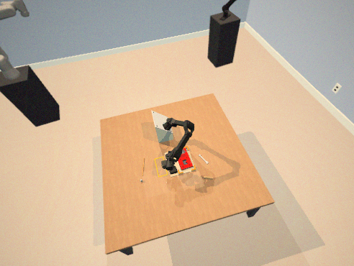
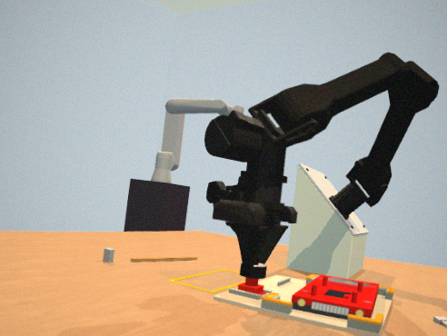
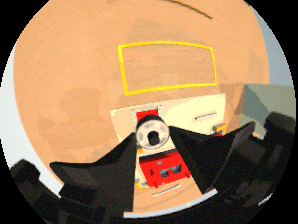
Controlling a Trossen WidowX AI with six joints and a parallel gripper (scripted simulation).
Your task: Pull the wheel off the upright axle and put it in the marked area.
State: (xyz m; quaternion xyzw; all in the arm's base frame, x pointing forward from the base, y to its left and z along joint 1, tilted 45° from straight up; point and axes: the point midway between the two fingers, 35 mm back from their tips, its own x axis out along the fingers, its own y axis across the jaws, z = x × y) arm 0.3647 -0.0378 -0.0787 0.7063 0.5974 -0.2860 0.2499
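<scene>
The black wheel is right at my gripper tip. The rest, counted from my gripper tip: thin wooden stick: 23 cm to the right, 13 cm behind, 4 cm below; pale plate: 10 cm to the left, 5 cm behind, 3 cm below.
</scene>
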